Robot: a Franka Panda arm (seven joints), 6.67 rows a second.
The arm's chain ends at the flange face. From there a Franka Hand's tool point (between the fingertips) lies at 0.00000 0.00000 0.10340 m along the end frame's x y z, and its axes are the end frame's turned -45 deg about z.
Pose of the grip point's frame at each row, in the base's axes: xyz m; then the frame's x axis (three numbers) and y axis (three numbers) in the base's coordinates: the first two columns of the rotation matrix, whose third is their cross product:
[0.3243, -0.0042, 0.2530, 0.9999, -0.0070, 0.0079, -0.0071, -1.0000, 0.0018]
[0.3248, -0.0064, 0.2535, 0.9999, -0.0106, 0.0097, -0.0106, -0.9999, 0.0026]
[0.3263, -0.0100, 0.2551, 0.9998, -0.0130, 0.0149, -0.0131, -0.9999, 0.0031]
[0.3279, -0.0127, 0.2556, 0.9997, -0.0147, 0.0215, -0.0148, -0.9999, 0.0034]
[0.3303, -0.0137, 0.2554, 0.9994, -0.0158, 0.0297, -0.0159, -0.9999, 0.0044]
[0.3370, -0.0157, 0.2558, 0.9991, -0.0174, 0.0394, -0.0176, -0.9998, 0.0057]
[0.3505, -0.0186, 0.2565, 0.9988, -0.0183, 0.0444, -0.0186, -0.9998, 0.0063]
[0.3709, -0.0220, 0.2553, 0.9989, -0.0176, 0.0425, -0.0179, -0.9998, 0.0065]
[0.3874, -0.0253, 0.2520, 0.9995, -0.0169, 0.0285, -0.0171, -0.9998, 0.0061]
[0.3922, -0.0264, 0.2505, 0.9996, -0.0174, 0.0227, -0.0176, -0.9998, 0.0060]
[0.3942, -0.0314, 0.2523, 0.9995, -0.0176, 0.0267, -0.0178, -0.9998, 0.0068]
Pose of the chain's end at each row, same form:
[0.3235, -0.0040, 0.3564, 0.7020, -0.7121, 0.0069, -0.7121, -0.7022, -0.0043]
[0.3238, -0.0061, 0.3569, 0.6995, -0.7145, 0.0087, -0.7145, -0.6995, -0.0050]
[0.3248, -0.0097, 0.3585, 0.6977, -0.7162, 0.0127, -0.7162, -0.6978, -0.0083]
[0.3257, -0.0123, 0.3590, 0.6964, -0.7174, 0.0176, -0.7174, -0.6966, -0.0128]
[0.3272, -0.0132, 0.3588, 0.6954, -0.7182, 0.0241, -0.7179, -0.6959, -0.0179]
[0.3329, -0.0150, 0.3591, 0.6940, -0.7193, 0.0319, -0.7189, -0.6947, -0.0238]
[0.3459, -0.0179, 0.3598, 0.6931, -0.7199, 0.0359, -0.7194, -0.6940, -0.0269]
[0.3665, -0.0212, 0.3586, 0.6937, -0.7194, 0.0346, -0.7190, -0.6945, -0.0255]
[0.3845, -0.0246, 0.3554, 0.6947, -0.7189, 0.0245, -0.7188, -0.6950, -0.0158]
[0.3899, -0.0257, 0.3539, 0.6944, -0.7193, 0.0203, -0.7193, -0.6947, -0.0118]
[0.3915, -0.0306, 0.3557, 0.6942, -0.7194, 0.0237, -0.7193, -0.6945, -0.0141]

